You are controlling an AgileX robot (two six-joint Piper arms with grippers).
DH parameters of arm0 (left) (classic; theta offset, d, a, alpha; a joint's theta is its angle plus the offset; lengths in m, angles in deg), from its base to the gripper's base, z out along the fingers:
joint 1: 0 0.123 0 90
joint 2: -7.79 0 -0.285 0
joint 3: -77.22 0 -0.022 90
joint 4: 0 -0.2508 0 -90
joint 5: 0 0 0.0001 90
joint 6: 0 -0.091 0 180
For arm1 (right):
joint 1: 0 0.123 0 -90
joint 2: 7.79 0 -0.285 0
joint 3: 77.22 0 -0.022 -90
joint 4: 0 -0.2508 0 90
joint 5: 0 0 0.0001 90
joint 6: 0 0.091 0 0
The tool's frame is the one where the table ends.
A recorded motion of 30 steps. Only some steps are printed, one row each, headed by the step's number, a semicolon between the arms.
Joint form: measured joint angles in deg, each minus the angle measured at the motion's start. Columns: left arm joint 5, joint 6, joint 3, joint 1, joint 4, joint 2; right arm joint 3, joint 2, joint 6, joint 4, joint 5, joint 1.
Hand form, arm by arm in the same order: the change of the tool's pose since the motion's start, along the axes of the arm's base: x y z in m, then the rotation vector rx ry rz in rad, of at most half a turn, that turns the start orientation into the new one. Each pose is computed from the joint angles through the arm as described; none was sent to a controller.
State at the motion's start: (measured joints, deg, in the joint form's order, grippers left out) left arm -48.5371 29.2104 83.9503 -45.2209 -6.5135 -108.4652; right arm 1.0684 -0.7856 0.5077 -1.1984 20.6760 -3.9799
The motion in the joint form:
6: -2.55 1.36 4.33 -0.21 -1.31 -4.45; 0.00 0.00 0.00 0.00 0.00 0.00
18: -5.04 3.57 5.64 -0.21 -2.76 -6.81; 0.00 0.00 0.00 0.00 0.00 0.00
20: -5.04 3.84 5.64 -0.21 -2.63 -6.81; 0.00 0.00 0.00 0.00 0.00 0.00
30: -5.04 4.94 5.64 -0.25 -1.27 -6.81; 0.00 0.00 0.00 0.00 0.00 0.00
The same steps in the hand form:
6: 0.0111 -0.0107 -0.0123 0.0418 0.0203 0.0160; 0.0000 0.0000 0.0000 0.0000 0.0000 0.0000
18: 0.0152 -0.0117 -0.0244 0.0922 0.0502 0.0497; 0.0000 0.0000 0.0000 0.0000 0.0000 0.0000
20: 0.0150 -0.0118 -0.0244 0.0892 0.0526 0.0548; 0.0000 0.0000 0.0000 0.0000 0.0000 0.0000
30: 0.0135 -0.0132 -0.0247 0.0682 0.0722 0.0794; 0.0000 0.0000 0.0000 0.0000 0.0000 0.0000

